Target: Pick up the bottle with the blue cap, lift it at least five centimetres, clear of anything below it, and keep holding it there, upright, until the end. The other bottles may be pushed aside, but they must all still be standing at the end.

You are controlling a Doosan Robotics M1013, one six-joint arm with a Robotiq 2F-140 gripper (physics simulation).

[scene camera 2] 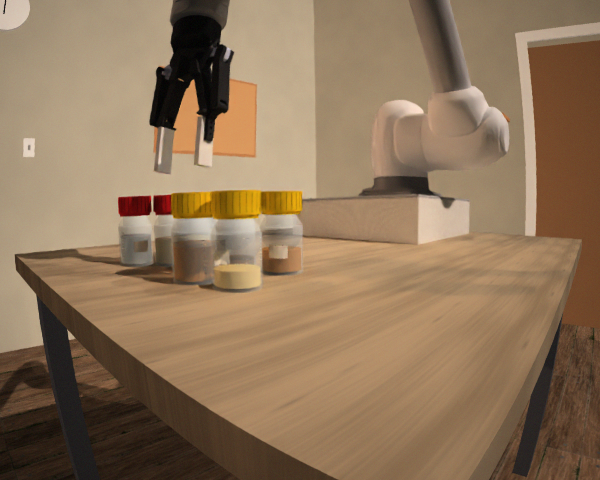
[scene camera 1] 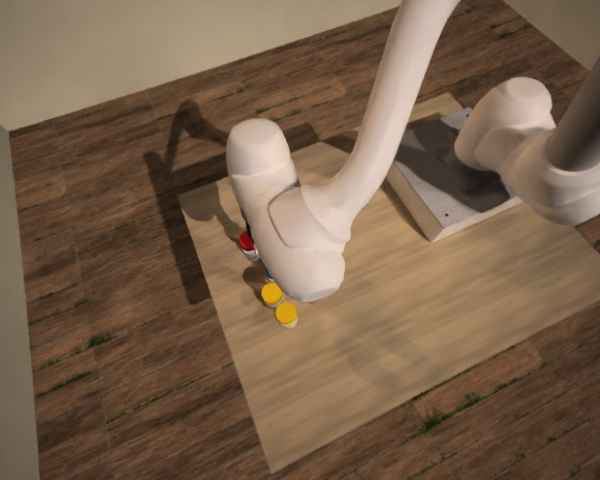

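Pixels of known places: gripper, fingertip midpoint: (scene camera 2: 181, 169); arm's base, origin of the base link: (scene camera 1: 472, 163).
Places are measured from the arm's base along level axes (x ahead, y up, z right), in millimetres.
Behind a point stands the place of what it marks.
The bottle with the blue cap (scene camera 1: 268, 273) @(x 721, y 8, z -96 mm) shows as a sliver of cap beside the arm's wrist in scene camera 1. In scene camera 2 it is hidden behind the yellow-capped bottles. My gripper (scene camera 2: 183, 168) @(x 712, y 43, z -83 mm) is partly open and empty, pointing down, its fingertips a little above the height of the caps; in scene camera 1 the arm hides its fingers.
Yellow-capped bottles stand close together: one (scene camera 1: 271, 293) @(x 733, y 9, z -152 mm) (scene camera 2: 192, 250) @(x 748, y -56, z -172 mm), one (scene camera 1: 286, 313) @(x 715, y 9, z -216 mm) (scene camera 2: 236, 250) @(x 732, y -52, z -235 mm) and one (scene camera 2: 282, 240) @(x 634, y -52, z -199 mm) at the right. Two red-capped bottles (scene camera 2: 134, 235) @(x 752, y -49, z -1 mm) (scene camera 2: 162, 232) @(x 715, y -46, z -27 mm) stand at the left. The robot's base block (scene camera 1: 435, 231) @(x 212, y -35, z -151 mm) (scene camera 2: 365, 220) @(x 216, y -51, z -28 mm) is farther back on the table (scene camera 1: 450, 300) @(x 258, y -96, z -343 mm) (scene camera 2: 350, 350) @(x 781, y -96, z -418 mm).
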